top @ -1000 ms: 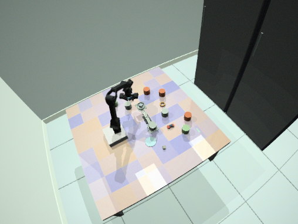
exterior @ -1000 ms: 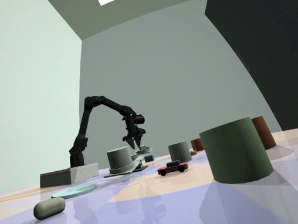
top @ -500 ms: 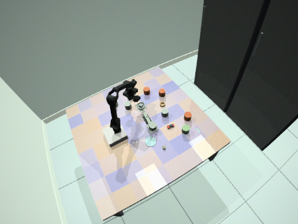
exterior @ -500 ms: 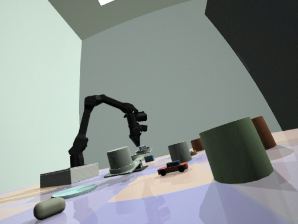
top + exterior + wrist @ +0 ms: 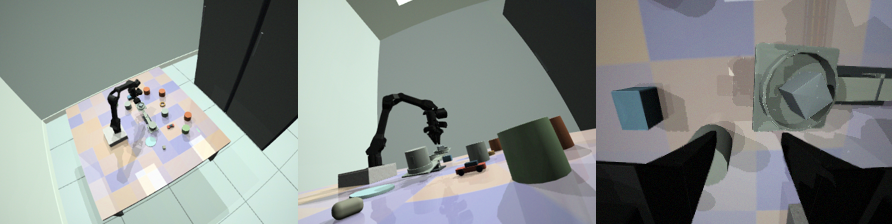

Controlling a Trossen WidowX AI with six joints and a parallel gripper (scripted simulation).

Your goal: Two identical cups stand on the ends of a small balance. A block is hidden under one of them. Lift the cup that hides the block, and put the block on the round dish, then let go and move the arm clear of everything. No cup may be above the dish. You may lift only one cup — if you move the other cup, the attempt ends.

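The pale blue round dish lies 420 mm to the right of my gripper tip, 110 mm below it and 10 mm behind it. From my gripper tip the other things lie so: blue block (170 mm to the left, 100 mm below, 20 mm behind); grey capsule (530 mm to the right, 110 mm below, 70 mm ahead); toy car (350 mm to the right, 220 mm ahead, 100 mm below).
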